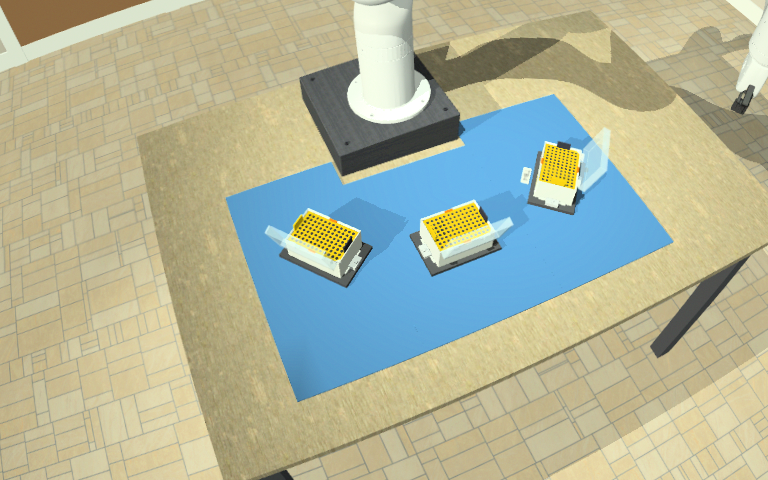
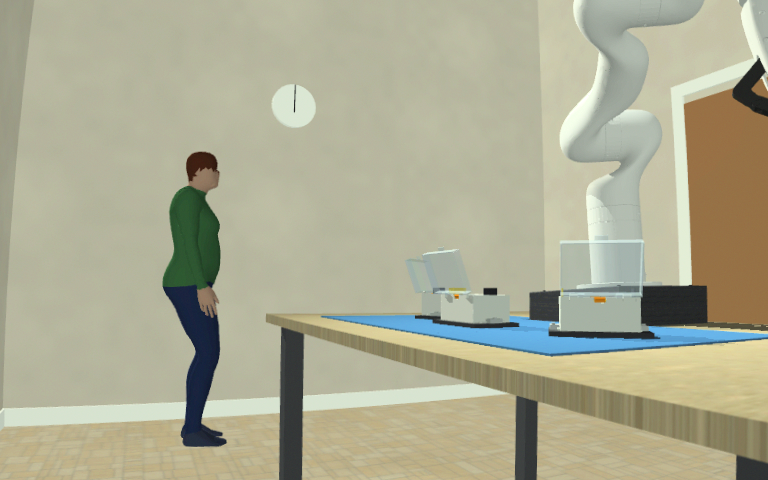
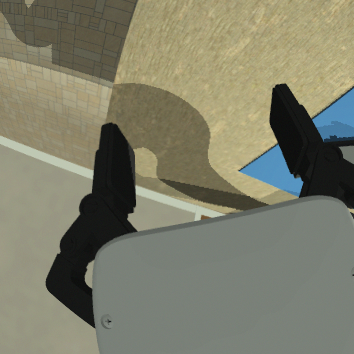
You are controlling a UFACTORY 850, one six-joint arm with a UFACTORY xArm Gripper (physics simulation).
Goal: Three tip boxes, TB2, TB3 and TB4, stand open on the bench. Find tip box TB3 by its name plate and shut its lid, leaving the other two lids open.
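Observation:
Three white tip boxes with yellow tip racks stand on the blue mat, each with its clear lid up: a left box (image 1: 323,237) (image 2: 428,305) with lid (image 1: 275,235) (image 2: 417,275), a middle box (image 1: 455,232) (image 2: 474,309) with lid (image 1: 501,227) (image 2: 448,270), and a right box (image 1: 557,172) (image 2: 600,318) with lid (image 1: 594,161) (image 2: 601,267). The name plates are too small to read, so I cannot tell which is TB3. My gripper (image 1: 740,103) (image 3: 197,117) is open and empty, high up and right of the boxes, away from all lids.
The arm's black base block (image 1: 396,133) (image 2: 676,305) stands behind the blue mat (image 1: 362,339) (image 2: 543,346) on the bench (image 1: 186,283) (image 2: 679,396). A small white piece (image 1: 526,175) lies left of the right box. A person (image 2: 195,243) stands beyond the bench.

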